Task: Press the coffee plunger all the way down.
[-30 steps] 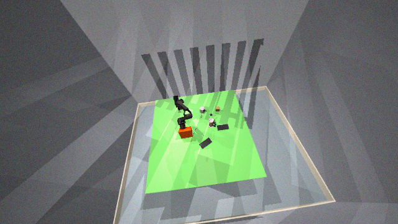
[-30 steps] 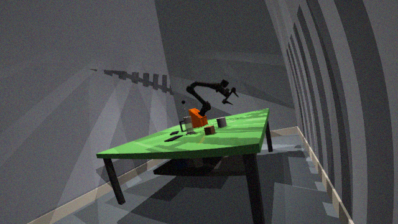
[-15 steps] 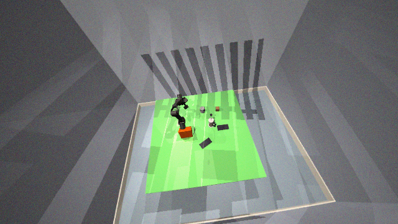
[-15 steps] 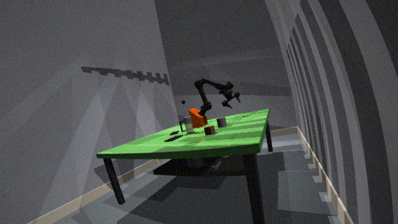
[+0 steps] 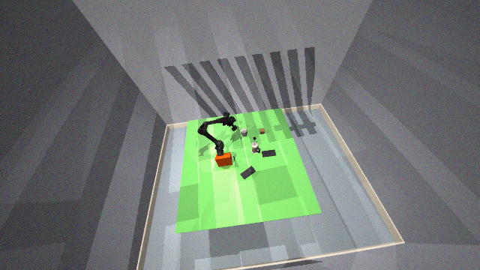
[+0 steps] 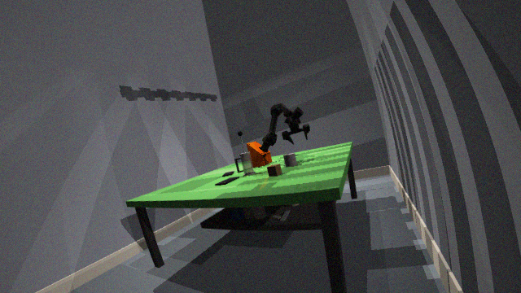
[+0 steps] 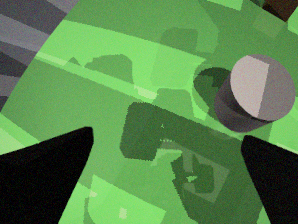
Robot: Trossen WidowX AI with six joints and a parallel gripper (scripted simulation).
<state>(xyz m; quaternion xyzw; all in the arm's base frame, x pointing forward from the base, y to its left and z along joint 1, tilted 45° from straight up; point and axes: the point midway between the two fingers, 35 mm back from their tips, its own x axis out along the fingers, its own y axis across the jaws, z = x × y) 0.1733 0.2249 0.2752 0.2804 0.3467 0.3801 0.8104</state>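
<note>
Now: the coffee press 32 cm to the right of my gripper tip and 19 cm ahead of it. The rest, counted from my gripper tip: brown block: 32 cm ahead, 10 cm below, 7 cm to the right.
</note>
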